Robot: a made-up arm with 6 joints.
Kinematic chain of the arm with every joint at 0, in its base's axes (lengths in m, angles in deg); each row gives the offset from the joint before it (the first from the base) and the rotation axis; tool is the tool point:
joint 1: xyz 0 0 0.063 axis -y
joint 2: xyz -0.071 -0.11 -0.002 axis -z
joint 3: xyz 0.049 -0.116 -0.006 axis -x
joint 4: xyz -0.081 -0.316 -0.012 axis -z
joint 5: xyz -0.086 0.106 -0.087 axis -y
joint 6: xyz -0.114 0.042 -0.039 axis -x
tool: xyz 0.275 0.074 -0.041
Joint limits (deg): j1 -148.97..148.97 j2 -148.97..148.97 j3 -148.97..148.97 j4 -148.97..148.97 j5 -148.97..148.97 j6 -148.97..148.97
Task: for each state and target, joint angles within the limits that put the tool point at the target. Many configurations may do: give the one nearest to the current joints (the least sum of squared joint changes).
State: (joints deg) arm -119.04 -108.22 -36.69 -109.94 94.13 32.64
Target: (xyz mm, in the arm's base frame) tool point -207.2 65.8 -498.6
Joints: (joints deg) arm -99.76 -114.48 -18.08 -127.77 137.84 9.42
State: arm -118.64 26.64 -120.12 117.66 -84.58 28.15
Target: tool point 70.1 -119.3 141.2
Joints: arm -90.57 28.08 -120.13 64.22 -134.64 45.76
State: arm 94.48 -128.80 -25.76 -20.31 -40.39 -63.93
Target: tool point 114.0 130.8 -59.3
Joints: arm 58.24 -148.97 -12.67 17.25 -15.67 -69.89
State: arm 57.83 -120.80 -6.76 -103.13 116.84 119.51
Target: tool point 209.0 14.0 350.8
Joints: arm 53.59 -121.13 -9.20 -90.30 89.14 111.86
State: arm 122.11 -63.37 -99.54 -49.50 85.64 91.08
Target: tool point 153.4 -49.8 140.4
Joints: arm 133.26 -66.75 -114.03 -4.63 51.77 83.18
